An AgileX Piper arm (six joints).
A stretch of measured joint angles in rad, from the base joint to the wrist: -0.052 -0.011 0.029 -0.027 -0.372 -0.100; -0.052 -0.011 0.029 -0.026 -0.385 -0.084; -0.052 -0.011 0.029 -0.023 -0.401 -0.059; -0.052 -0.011 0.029 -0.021 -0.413 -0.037; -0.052 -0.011 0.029 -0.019 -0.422 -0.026; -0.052 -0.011 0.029 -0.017 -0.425 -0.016; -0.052 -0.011 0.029 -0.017 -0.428 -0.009; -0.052 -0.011 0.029 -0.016 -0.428 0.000; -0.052 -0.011 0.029 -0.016 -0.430 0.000; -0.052 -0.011 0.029 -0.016 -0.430 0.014; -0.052 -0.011 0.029 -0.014 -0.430 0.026; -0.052 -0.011 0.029 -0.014 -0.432 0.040
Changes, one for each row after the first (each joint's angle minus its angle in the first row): 0.000 0.000 0.000 0.001 -0.013 0.016; 0.000 0.000 0.000 0.004 -0.029 0.041; 0.000 0.000 0.000 0.006 -0.041 0.063; 0.000 0.000 0.000 0.008 -0.050 0.074; 0.000 0.000 0.000 0.010 -0.053 0.084; 0.000 0.000 0.000 0.010 -0.056 0.091; 0.000 0.000 0.000 0.011 -0.056 0.100; 0.000 0.000 0.000 0.011 -0.058 0.100; 0.000 0.000 0.000 0.011 -0.058 0.114; 0.000 0.000 0.000 0.013 -0.058 0.126; 0.000 0.000 0.000 0.013 -0.060 0.140
